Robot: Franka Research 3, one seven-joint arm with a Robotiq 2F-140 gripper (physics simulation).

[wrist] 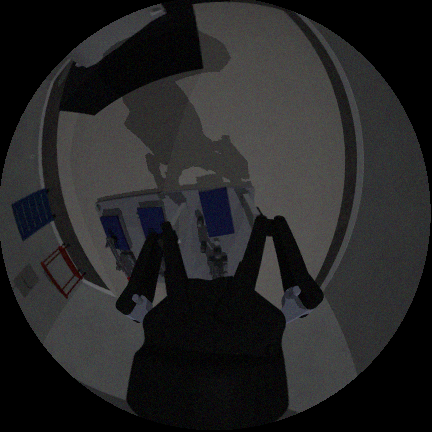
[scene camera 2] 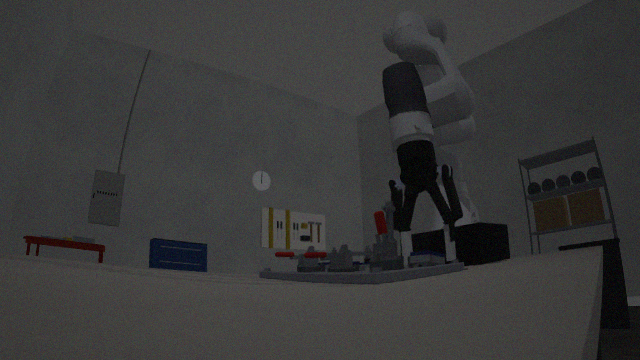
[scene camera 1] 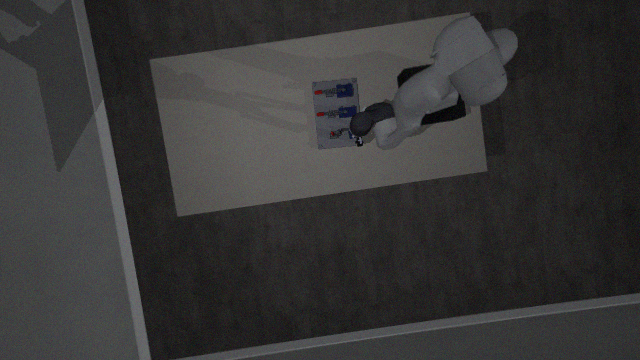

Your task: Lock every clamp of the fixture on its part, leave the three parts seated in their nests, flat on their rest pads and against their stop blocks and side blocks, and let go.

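Observation:
The grey fixture plate (scene camera 1: pixel 323 126) (scene camera 2: pixel 380 280) (wrist: pixel 240 245) bears three blue-topped parts. My gripper (scene camera 2: pixel 428 250) (wrist: pixel 214 205) is partly open, pointing down, its fingertips low on either side of the near part (scene camera 1: pixel 351 134) (scene camera 2: pixel 427 257) (wrist: pixel 216 212), with nothing held. The near clamp (scene camera 2: pixel 385 247) (wrist: pixel 216 257) has its red handle (scene camera 1: pixel 333 134) (scene camera 2: pixel 380 223) standing steeply and its arm raised off the part. The middle part (scene camera 1: pixel 348 111) (wrist: pixel 151 220) and far part (scene camera 1: pixel 345 90) (wrist: pixel 115 232) have clamps with flat red handles (scene camera 1: pixel 320 114) (scene camera 1: pixel 318 92) and arms over them. Contact with pads and blocks is too small to tell.
The fixture lies on a pale table (scene camera 1: pixel 240 165). The robot's black base block (scene camera 1: pixel 442 117) (scene camera 2: pixel 482 242) stands beyond it. The two flat clamps stand beside the near one, close to the left finger in the wrist view. A blue cabinet (scene camera 2: pixel 177 255) and red bench (scene camera 2: pixel 65 243) stand in the background.

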